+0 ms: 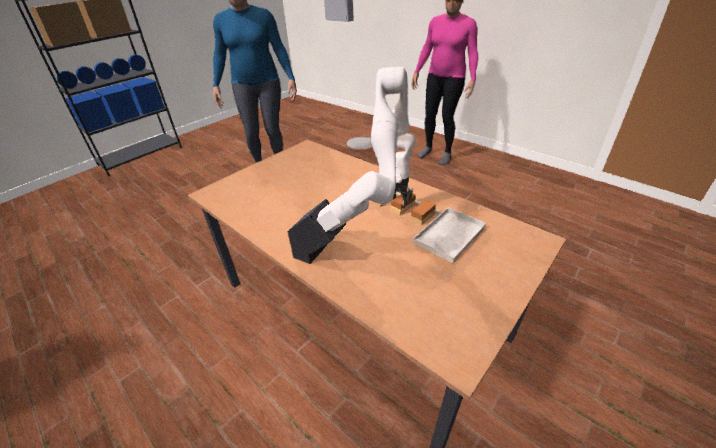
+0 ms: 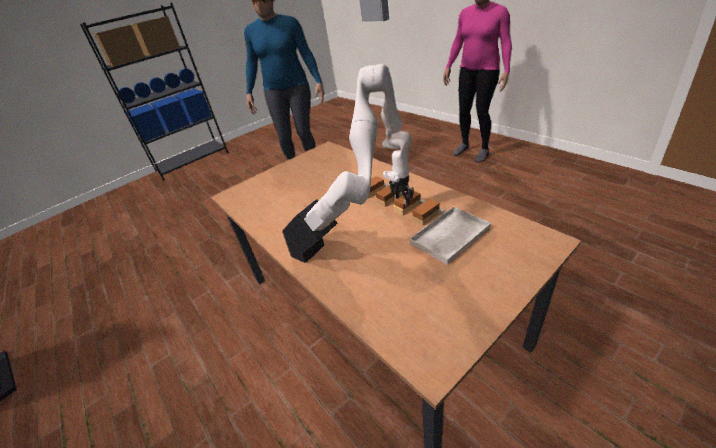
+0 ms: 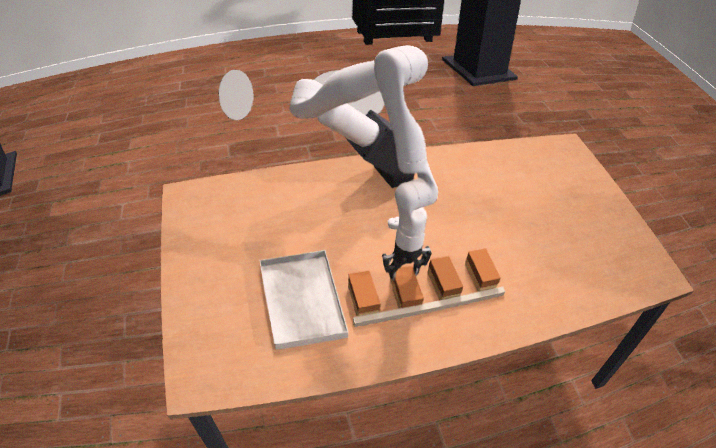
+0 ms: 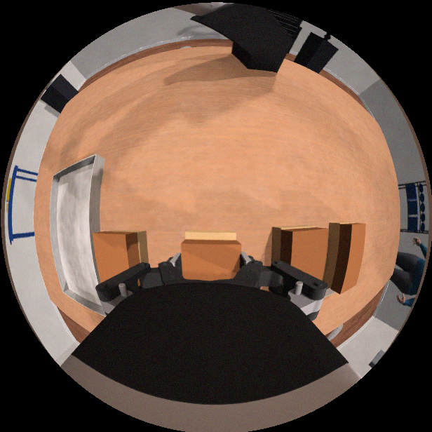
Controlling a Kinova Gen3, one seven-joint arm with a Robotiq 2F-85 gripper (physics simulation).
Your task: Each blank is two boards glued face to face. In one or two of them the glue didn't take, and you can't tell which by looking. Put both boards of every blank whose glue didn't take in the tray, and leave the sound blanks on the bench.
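Places are measured from the arm's base along level axes (x ahead, y left, z up), in millimetres.
Pixels of known places: gripper, fingertip midpoint: (image 1: pixel 398 203) (image 2: pixel 402 202) (image 3: pixel 403 276); arm's base at its link origin: (image 1: pixel 328 219) (image 2: pixel 317 219) (image 3: pixel 367 133).
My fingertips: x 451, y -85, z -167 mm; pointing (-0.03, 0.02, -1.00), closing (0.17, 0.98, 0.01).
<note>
Ahead of a thing's pixels: the offset from my fingertips to its top centre. Level surfaces: height alone.
Several blanks, each orange over pale yellow, stand in a row. The one nearest the tray {128 mm right, 7 mm ahead, 14 mm up} (image 3: pixel 364 291) (image 2: pixel 426 209) and the two on the other side, a nearer blank {113 mm left, 49 mm ahead, 14 mm up} (image 3: pixel 446 277) and an end blank {236 mm left, 69 mm ahead, 14 mm up} (image 3: pixel 483 268), stand apart from my gripper. My gripper (image 3: pixel 405 274) (image 4: pixel 210 260) is shut on the orange upper board {8 mm right, 37 mm ahead, 14 mm up} (image 3: pixel 409 293) (image 4: pixel 210 250) of the second blank from the tray. Its pale lower board (image 4: pixel 210 235) sticks out past the upper one on the robot-base side. The tray {289 mm right, 60 mm back, 16 mm down} (image 3: pixel 336 295) (image 4: pixel 95 200) is empty. The contact at the far fingertips is partly hidden.
A pale low rail (image 3: pixel 430 307) runs along the ends of the blanks on the side away from the robot base. The wooden bench {46 mm down} (image 3: pixel 554 221) carries the arm's black base (image 1: pixel 308 237). Two people stand beyond the bench, near a shelf unit (image 2: pixel 194 68).
</note>
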